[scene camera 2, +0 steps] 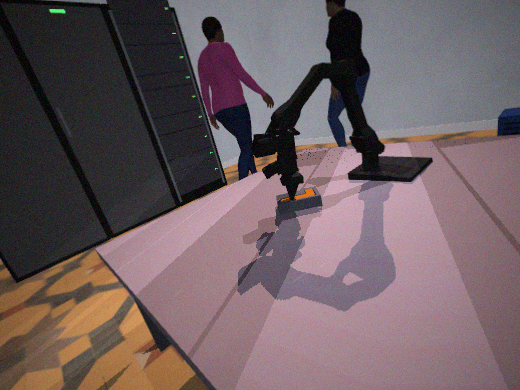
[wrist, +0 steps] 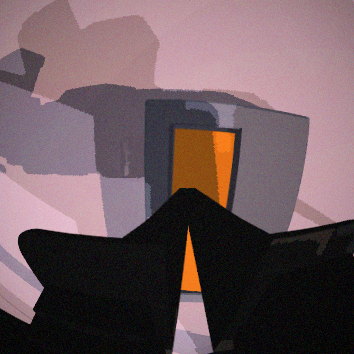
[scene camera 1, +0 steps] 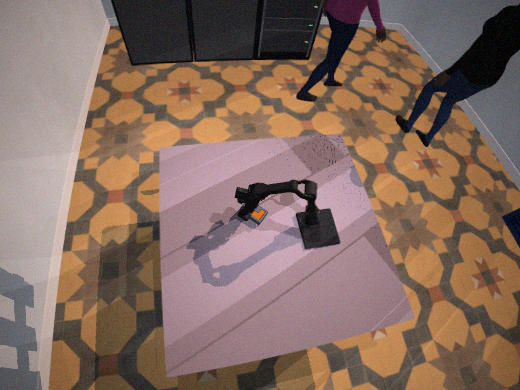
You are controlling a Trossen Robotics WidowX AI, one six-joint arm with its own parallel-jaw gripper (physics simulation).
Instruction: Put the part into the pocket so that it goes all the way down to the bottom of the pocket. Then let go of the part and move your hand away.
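Frame: origin at the arm's base, x ahead, y up, z right, level; metres.
Where they show: gripper, fingertip midpoint: (scene camera 2: 291, 199) (wrist: 186, 195) (scene camera 1: 248, 211); arm's base, link origin: (scene camera 2: 370, 167) (scene camera 1: 310, 220).
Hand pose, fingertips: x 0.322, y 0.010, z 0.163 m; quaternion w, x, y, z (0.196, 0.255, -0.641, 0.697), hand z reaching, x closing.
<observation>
Things, the pixels of their top centre, and the offset from my fingertips. Level surfaces: height alone.
- orange part, top centre: (wrist: 223, 234) (scene camera 2: 297, 194) (scene camera 1: 254, 210) dy +0.005, dx -0.030, dz -0.004 m
- grey block, top centre: (wrist: 223, 232) (scene camera 2: 297, 195) (scene camera 1: 254, 210) dy +0.003, dx -0.030, dz -0.004 m
- pink table top, surface height: dy -0.033 m
The orange part (scene camera 1: 259, 215) (scene camera 2: 308, 192) (wrist: 200, 155) is L-shaped and lies inside the pocket of the grey block (scene camera 1: 257, 222) (scene camera 2: 305, 204) (wrist: 267, 170). A thin dark gap shows around its edge in the wrist view. My gripper (scene camera 1: 248, 216) (scene camera 2: 293, 198) (wrist: 186, 195) is shut with its fingertips together and nothing between them. The tips are over the part, at or close to its top face; whether they touch it I cannot tell. The fingers hide the middle of the part and the near part of the block in the wrist view.
The block stands on the pink table top (scene camera 1: 280, 300) (scene camera 2: 400, 300), in front of the arm's black base plate (scene camera 1: 320, 232) (scene camera 2: 395, 170). Shadows of the arm fall across the table. Dark cabinets (scene camera 1: 225, 30) (scene camera 2: 75, 100) and two people stand beyond the table.
</observation>
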